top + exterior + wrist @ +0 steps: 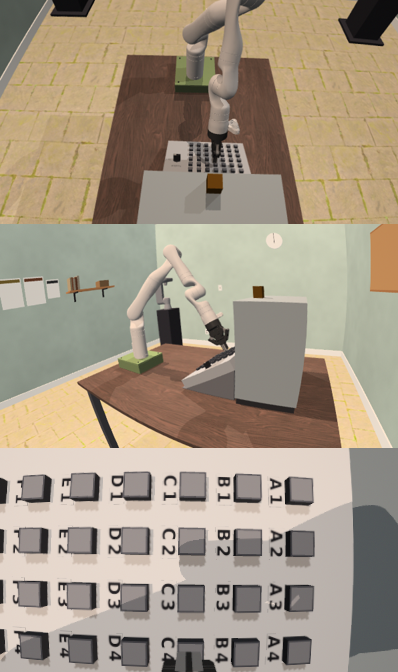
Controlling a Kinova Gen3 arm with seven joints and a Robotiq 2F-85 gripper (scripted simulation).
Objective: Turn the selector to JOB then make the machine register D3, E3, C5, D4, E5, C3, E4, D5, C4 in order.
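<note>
My gripper is now 2 cm short of the C4 key, 1 cm to the right of it and 3 cm above it. Round my hand: C5 key: 2 cm ahead, 3 cm to the right, 3 cm below; C3 key: 1 cm ahead, 4 cm to the left, 3 cm below; D4 key: 1 cm behind, 1 cm to the left, 4 cm below.
</note>
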